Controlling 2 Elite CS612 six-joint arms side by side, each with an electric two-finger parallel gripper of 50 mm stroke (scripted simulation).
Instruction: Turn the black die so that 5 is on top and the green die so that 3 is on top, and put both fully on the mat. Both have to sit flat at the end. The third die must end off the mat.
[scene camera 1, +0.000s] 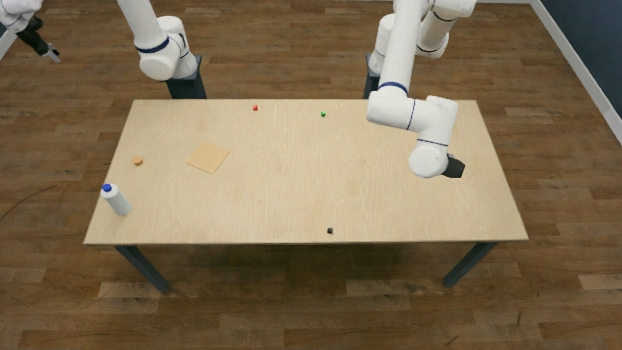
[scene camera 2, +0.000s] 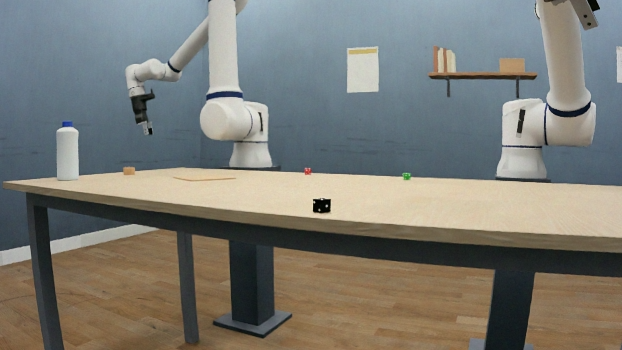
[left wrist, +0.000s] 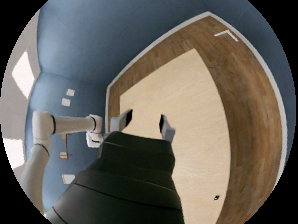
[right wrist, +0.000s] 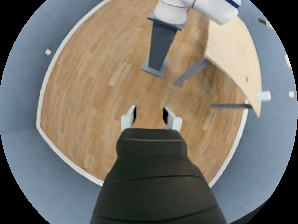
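Visible: a white bottle (scene camera 2: 67, 137), out of frame in the left wrist view, and a tan mat (scene camera 1: 208, 157), which is also out of frame in the left wrist view. My grippers are visible too, the left gripper (left wrist: 146, 117) and the right gripper (right wrist: 149, 111).
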